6 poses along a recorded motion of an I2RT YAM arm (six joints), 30 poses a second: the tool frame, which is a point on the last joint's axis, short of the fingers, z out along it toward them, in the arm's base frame.
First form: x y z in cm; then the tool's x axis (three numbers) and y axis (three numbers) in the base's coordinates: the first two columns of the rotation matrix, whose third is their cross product.
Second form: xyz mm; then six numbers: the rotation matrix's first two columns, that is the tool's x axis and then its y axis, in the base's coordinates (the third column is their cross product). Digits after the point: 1 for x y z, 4 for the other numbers.
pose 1, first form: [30.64 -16.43 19.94 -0.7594 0.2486 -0.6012 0.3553 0.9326 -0.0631]
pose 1, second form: [306.4 -164.3 199.4 -0.7594 0.2486 -0.6012 0.3553 0.9326 -0.0631]
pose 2, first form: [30.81 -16.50 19.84 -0.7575 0.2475 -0.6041 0.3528 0.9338 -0.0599]
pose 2, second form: [308.1 -165.0 198.4 -0.7575 0.2475 -0.6041 0.3528 0.9338 -0.0599]
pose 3, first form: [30.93 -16.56 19.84 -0.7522 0.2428 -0.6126 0.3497 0.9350 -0.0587]
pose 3, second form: [309.3 -165.6 198.4 -0.7522 0.2428 -0.6126 0.3497 0.9350 -0.0587]
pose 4, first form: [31.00 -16.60 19.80 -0.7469 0.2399 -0.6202 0.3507 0.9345 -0.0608]
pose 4, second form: [310.0 -166.0 198.0 -0.7469 0.2399 -0.6202 0.3507 0.9345 -0.0608]
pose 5, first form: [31.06 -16.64 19.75 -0.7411 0.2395 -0.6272 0.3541 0.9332 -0.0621]
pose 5, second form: [310.6 -166.4 197.5 -0.7411 0.2395 -0.6272 0.3541 0.9332 -0.0621]
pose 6, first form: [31.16 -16.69 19.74 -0.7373 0.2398 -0.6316 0.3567 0.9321 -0.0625]
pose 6, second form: [311.6 -166.9 197.4 -0.7373 0.2398 -0.6316 0.3567 0.9321 -0.0625]
